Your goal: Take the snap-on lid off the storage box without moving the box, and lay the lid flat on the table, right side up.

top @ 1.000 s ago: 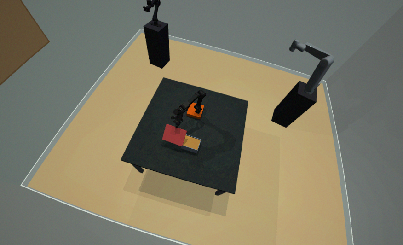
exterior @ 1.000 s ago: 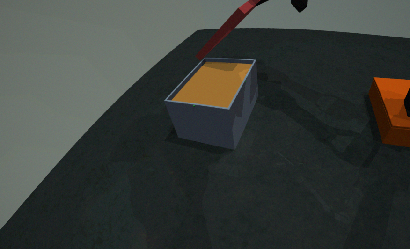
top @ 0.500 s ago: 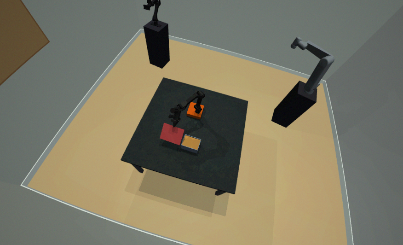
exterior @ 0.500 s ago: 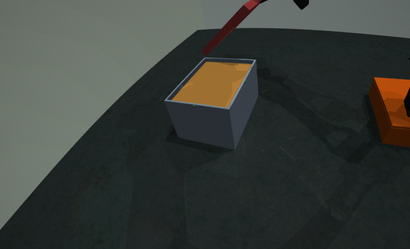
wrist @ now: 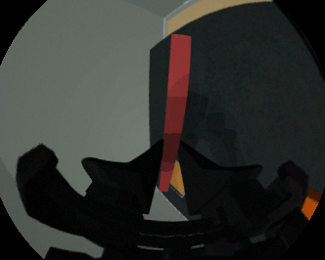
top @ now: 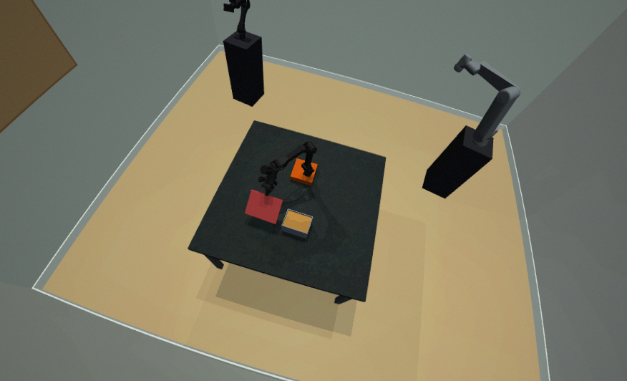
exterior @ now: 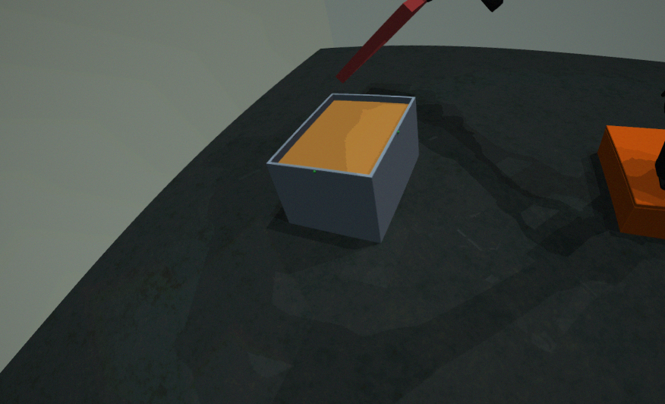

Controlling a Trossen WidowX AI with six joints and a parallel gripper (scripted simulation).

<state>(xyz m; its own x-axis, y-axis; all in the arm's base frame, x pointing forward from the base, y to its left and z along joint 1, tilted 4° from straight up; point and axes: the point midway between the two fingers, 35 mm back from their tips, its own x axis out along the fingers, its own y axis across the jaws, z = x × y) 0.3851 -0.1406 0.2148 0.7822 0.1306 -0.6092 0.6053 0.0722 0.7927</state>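
Now: gripper tip 60 mm short of the lid, 50 mm above it and 10 mm to the right of it. The rest, counted from my gripper tip: storage box 260 mm to the left, 180 mm below, 20 mm ahead.
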